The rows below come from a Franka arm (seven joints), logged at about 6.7 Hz.
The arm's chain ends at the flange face. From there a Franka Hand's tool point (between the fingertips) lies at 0.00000 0.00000 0.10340 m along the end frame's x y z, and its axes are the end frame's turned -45 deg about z.
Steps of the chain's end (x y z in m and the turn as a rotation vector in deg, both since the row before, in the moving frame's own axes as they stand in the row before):
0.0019 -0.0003 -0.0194 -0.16 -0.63 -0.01
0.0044 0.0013 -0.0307 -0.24 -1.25 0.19
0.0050 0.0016 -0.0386 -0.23 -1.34 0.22
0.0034 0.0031 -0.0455 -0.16 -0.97 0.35
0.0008 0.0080 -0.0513 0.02 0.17 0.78
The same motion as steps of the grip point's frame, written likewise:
0.0005 0.0005 -0.0194 0.33 -0.56 -0.01
0.0003 0.0027 -0.0307 0.71 -1.05 0.19
0.0004 0.0032 -0.0386 0.78 -1.11 0.22
-0.0012 0.0036 -0.0455 0.57 -0.80 0.35
-0.0049 0.0064 -0.0513 -0.11 0.13 0.78

